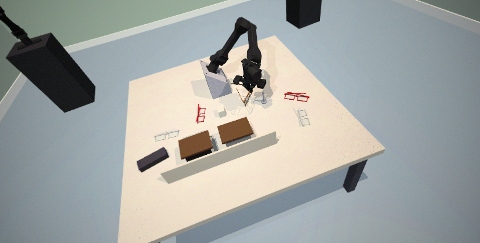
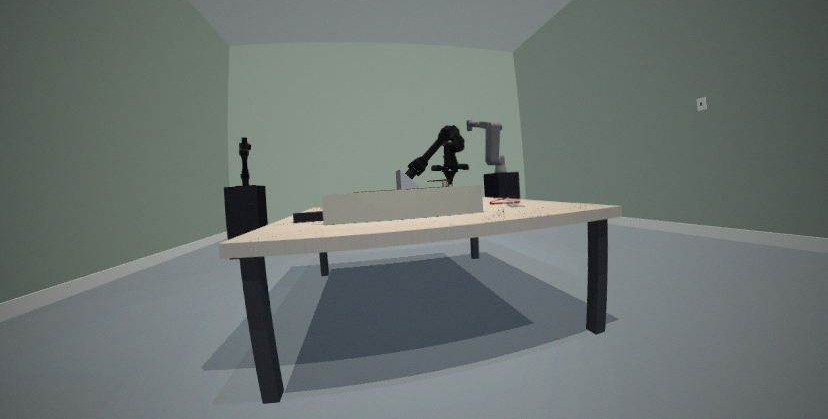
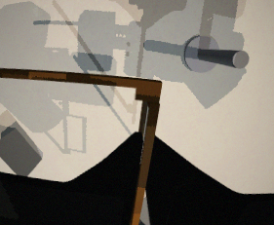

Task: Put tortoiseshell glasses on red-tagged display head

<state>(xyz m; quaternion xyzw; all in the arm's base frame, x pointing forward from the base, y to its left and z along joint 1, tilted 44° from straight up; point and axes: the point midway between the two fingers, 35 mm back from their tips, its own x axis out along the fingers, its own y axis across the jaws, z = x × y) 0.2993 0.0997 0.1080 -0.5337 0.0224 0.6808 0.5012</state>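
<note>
The grey post lies 10 mm ahead of my gripper tip, 80 mm to the left of it and 90 mm below it. From my gripper tip the other things lie so: low white wall (290 mm ahead, 310 mm to the right, 60 mm below); display head (180 mm ahead, 190 mm to the right, 60 mm below); dark case (90 mm ahead, 660 mm to the right, 100 mm below).
</note>
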